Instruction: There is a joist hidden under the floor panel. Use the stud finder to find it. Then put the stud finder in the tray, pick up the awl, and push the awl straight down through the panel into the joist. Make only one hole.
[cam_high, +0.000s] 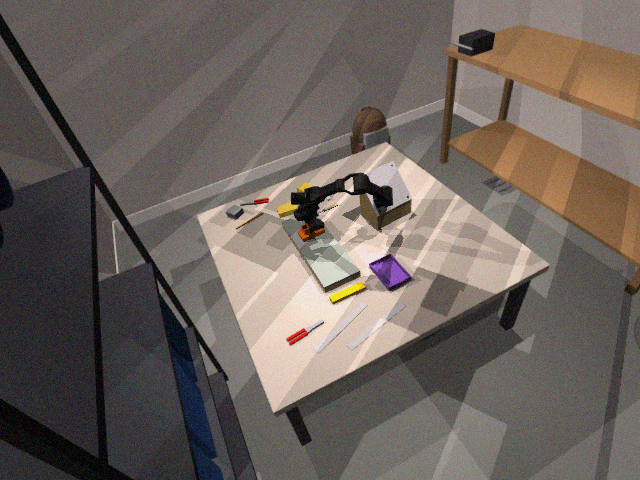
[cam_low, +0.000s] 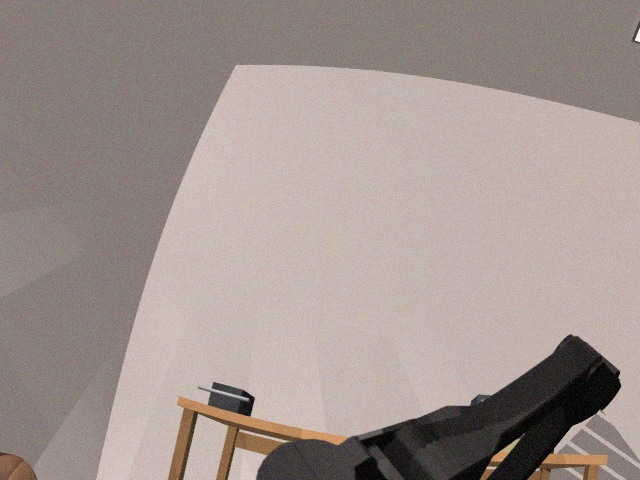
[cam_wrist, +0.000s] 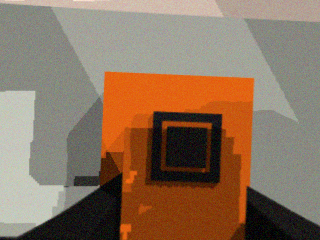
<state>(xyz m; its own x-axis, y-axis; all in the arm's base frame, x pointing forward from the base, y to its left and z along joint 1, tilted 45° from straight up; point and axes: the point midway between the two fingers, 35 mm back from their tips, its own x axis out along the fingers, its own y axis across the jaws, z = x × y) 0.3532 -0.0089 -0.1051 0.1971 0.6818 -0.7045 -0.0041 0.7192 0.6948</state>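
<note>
Now: gripper tip 10 mm short of the yellow block, 400 mm to the right of it and 60 mm above it. From my gripper tip the other things lie so: orange stud finder (20 mm above); awl (170 mm behind, 170 mm to the right, 60 mm below); pencil (230 mm ahead, 330 mm to the right, 60 mm below).
</note>
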